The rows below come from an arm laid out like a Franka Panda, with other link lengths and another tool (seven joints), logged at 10 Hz.
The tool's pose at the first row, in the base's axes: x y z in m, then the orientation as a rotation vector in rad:
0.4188, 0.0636, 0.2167, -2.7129, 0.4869, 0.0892
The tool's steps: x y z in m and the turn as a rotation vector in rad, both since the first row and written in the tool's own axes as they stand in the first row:
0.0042, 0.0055, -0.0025, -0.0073, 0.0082, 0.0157
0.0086, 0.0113, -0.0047, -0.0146, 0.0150, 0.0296
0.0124, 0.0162, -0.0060, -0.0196, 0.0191, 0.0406
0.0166, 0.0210, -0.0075, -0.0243, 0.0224, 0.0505
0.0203, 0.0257, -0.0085, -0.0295, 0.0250, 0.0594
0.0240, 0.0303, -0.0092, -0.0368, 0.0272, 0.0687
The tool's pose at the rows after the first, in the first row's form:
0.4208, 0.0565, 0.2165, -2.7179, 0.5113, 0.0843
0.4229, 0.0492, 0.2159, -2.7229, 0.5329, 0.0807
0.4248, 0.0433, 0.2149, -2.7258, 0.5496, 0.0794
0.4270, 0.0372, 0.2140, -2.7284, 0.5645, 0.0788
0.4289, 0.0315, 0.2128, -2.7316, 0.5780, 0.0791
0.4308, 0.0261, 0.2113, -2.7367, 0.5922, 0.0805

